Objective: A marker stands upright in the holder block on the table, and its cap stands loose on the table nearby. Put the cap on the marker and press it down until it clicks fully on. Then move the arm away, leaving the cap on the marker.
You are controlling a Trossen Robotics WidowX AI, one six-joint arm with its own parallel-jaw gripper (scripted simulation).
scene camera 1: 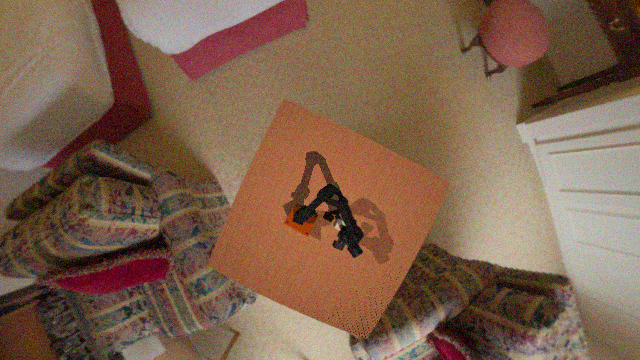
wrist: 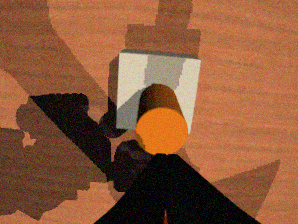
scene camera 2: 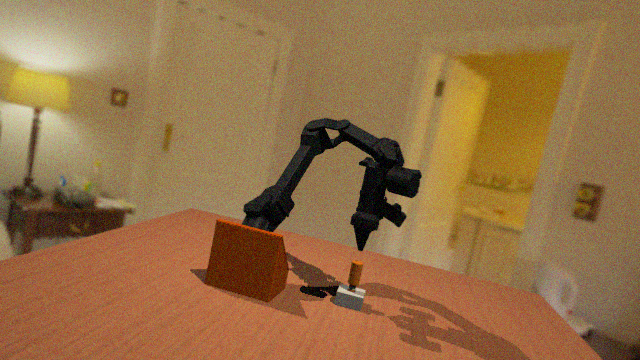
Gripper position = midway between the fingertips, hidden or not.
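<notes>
Gripper (scene camera 2: 360,250), (wrist: 165,163): shut, holding nothing. Orange cap (wrist: 161,127) in view.
</notes>
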